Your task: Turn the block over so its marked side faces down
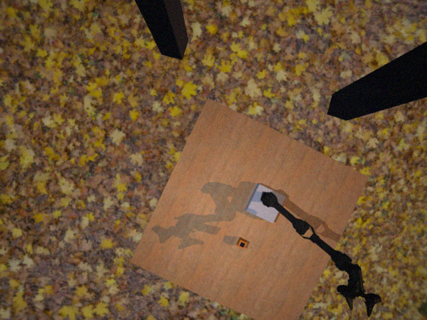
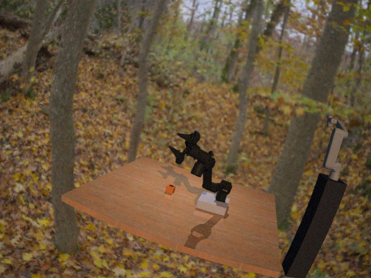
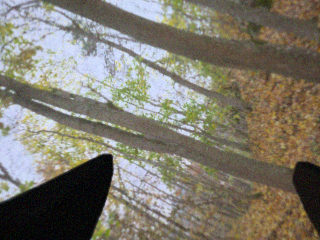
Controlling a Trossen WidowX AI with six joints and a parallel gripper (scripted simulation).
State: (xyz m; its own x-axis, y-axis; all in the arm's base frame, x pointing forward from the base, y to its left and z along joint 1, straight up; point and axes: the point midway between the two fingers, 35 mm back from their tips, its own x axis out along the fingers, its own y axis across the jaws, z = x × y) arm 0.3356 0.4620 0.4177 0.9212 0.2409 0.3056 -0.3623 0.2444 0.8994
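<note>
Right now the orange block is 530 mm to the right of my gripper tip, 450 mm below it and 10 mm behind it.
</note>
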